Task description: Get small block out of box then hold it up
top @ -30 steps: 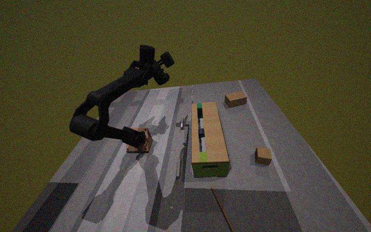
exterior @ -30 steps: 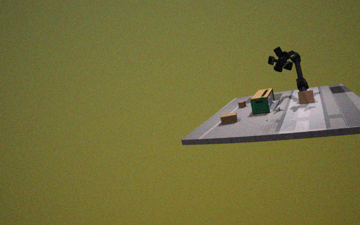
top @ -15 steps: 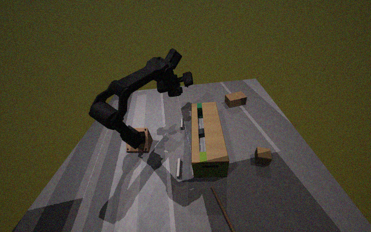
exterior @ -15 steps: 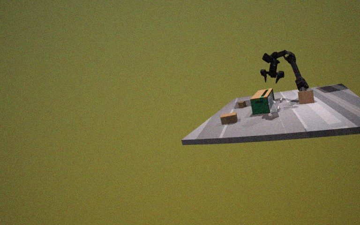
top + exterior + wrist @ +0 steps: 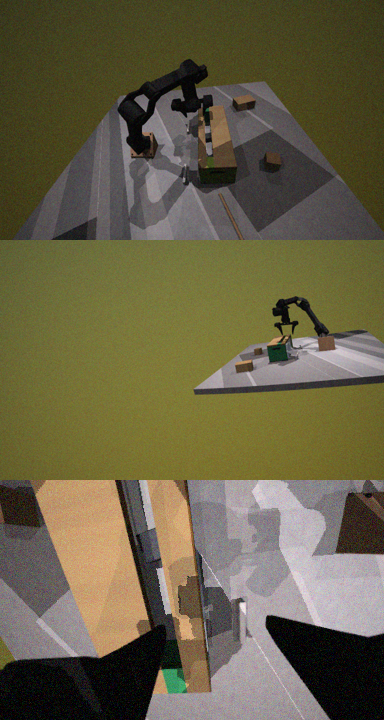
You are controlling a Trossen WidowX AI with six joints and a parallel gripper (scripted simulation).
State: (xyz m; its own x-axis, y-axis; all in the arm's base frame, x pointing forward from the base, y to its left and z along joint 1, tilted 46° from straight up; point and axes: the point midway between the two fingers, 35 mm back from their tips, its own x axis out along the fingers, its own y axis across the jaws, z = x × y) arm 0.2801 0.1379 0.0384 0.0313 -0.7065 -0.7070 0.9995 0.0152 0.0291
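The box lies 110 mm below my gripper tip, 60 mm to the right of it and 50 mm ahead of it. Round my gripper tip: thin tan stick: 390 mm to the right, 160 mm below, 130 mm ahead.
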